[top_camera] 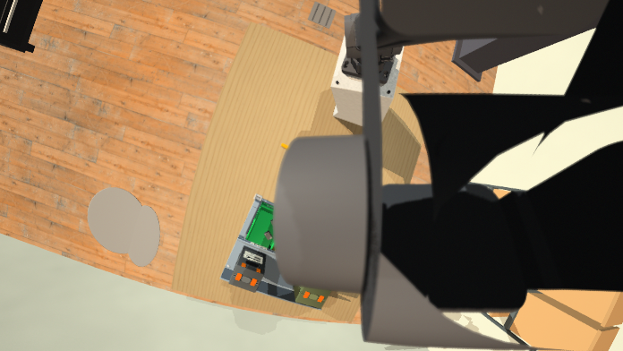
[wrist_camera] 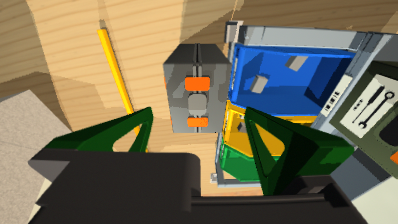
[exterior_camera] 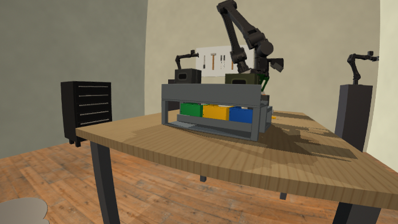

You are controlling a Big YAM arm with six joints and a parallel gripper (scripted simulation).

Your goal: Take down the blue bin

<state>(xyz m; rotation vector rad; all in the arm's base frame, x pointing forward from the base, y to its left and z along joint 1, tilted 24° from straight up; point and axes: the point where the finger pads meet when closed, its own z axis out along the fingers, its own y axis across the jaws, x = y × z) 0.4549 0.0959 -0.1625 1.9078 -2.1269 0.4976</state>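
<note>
The grey case is 90 mm below my hand. The rest, counted from my hand: yellow bin 130 mm ahead, 130 mm to the right, 110 mm below; then olive case 250 mm ahead, 30 mm to the right; then blue open bin 150 mm ahead, 20 mm to the right, 110 mm below.
</note>
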